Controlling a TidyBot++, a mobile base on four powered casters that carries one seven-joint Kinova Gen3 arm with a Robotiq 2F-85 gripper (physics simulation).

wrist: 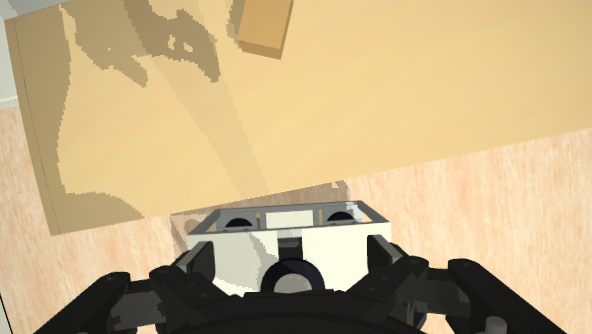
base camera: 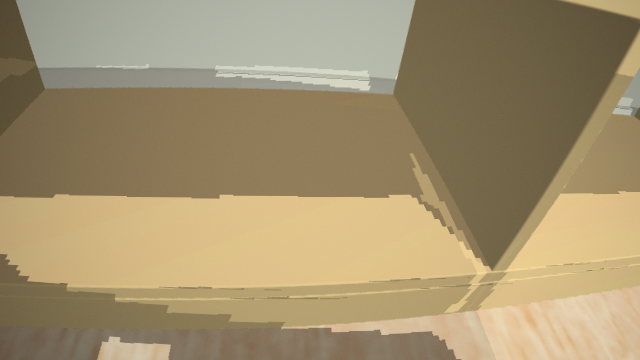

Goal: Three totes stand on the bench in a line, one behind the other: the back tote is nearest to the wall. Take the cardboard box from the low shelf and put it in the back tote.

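Places are measured from the arm's base along level axes (x left, y back, z up), in millimetres.
Pixels of known places: gripper, fingertip midpoint: point(wrist: 290, 255); arm's base, origin of the base link: point(wrist: 292, 291).
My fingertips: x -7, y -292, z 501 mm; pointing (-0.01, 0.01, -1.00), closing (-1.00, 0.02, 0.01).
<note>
For each thing: its top centre in the pictures, then the offset to it from my fingertips. "spot": a spot on its surface instead. Level surfaces: height alone.
- cardboard box, middle of its top: point(wrist: 265, 12) dx +18, dy -243, dz -237 mm
- pale wooden top board, its level: dz -287 mm
- wooden shelf unit, surface spot: point(base camera: 500, 125) spot: dx -177, dy -100, dz -701 mm
- Wooden floor, its level: dz -897 mm
A cardboard box point(wrist: 265, 25) lies on the pale wooden top board point(wrist: 400, 90) in the wrist view, cut off by the upper edge of the view. My gripper point(wrist: 290, 255) is open, its two black fingers wide apart with no object between them. It is well away from the box, which is further up in the view. The base camera looks into a wooden shelf unit point(base camera: 500, 125); the box does not show there. The totes do not show in either view.
The white front of my mobile base point(wrist: 330, 250) shows below the fingers, close to the board's front edge. In the base camera, an upright divider stands right of centre on the low board point(base camera: 225, 240), with the wall point(base camera: 215, 35) behind. Wooden floor point(wrist: 475, 225) lies in front.
</note>
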